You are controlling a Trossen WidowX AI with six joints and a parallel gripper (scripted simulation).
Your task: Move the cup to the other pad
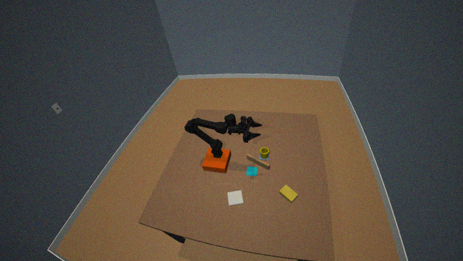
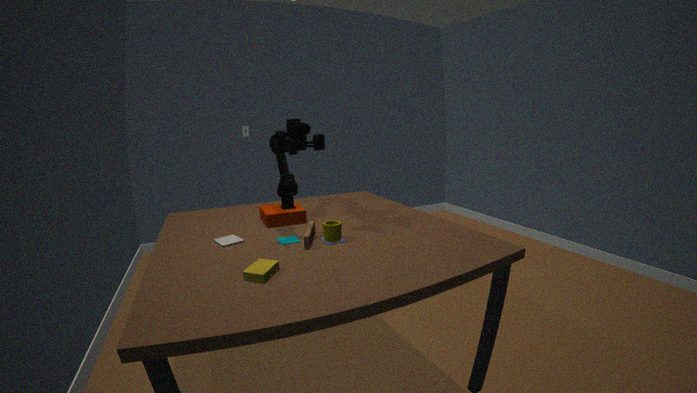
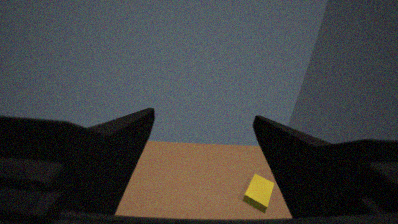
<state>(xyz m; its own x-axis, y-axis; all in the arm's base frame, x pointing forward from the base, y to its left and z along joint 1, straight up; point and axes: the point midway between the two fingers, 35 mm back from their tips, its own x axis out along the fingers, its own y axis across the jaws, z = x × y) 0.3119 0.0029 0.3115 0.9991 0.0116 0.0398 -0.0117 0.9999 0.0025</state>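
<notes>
Right now my gripper tip is 34 cm above the cup, 8 cm to the right of it and 1 cm short of it. The rest, counted from my gripper tip: cyan pad (38 cm below, 8 cm to the right, 6 cm behind); yellow block (36 cm below, 23 cm to the right, 22 cm ahead); wooden bar (36 cm below, 3 cm behind).
</notes>
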